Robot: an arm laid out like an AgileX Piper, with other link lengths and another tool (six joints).
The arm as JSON. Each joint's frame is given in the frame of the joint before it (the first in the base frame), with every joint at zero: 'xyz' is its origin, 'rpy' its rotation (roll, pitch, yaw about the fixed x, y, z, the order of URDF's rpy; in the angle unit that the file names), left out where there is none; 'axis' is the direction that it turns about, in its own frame. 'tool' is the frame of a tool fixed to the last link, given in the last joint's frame.
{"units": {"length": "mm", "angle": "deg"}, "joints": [
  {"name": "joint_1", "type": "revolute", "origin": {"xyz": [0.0, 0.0, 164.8]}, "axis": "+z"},
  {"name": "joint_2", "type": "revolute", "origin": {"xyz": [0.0, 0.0, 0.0]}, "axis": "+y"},
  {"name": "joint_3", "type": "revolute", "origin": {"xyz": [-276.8, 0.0, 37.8]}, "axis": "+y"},
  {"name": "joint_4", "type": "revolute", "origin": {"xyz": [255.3, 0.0, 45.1]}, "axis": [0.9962, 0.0, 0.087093]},
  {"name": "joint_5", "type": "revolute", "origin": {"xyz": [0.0, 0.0, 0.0]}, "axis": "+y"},
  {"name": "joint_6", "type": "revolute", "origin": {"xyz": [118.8, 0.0, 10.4]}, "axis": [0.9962, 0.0, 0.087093]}
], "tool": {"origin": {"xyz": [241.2, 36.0, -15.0], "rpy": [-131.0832, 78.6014, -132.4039]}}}
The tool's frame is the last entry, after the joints.
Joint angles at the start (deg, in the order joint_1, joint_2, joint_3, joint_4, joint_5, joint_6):
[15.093 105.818 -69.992 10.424 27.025 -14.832]
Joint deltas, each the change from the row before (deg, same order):
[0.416 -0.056 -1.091 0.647 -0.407 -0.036]
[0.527 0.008 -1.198 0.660 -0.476 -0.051]
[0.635 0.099 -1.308 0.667 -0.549 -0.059]
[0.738 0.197 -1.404 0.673 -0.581 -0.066]
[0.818 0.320 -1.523 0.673 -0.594 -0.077]
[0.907 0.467 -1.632 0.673 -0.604 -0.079]
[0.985 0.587 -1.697 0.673 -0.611 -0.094]
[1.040 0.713 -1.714 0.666 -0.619 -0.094]
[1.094 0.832 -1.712 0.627 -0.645 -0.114]
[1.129 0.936 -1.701 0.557 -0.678 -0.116]
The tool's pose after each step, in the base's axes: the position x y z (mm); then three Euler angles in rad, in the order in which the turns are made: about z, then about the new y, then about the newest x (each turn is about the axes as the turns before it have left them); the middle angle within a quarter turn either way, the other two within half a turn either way. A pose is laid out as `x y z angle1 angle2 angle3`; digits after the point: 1 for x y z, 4 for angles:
478.0 198.5 -2.2 -2.6025 0.3776 -3.0747
486.9 207.7 8.2 -2.6000 0.4079 -3.0756
496.0 218.1 19.2 -2.5956 0.4396 -3.0763
504.7 229.6 30.4 -2.5895 0.4719 -3.0771
513.3 242.1 41.7 -2.5818 0.5043 -3.0781
521.3 255.6 52.8 -2.5729 0.5362 -3.0796
528.6 270.0 63.5 -2.5626 0.5672 -3.0814
534.9 285.0 73.3 -2.5517 0.5965 -3.0838
540.3 300.4 82.1 -2.5393 0.6239 -3.0860
545.0 316.0 89.8 -2.5256 0.6496 -3.0873

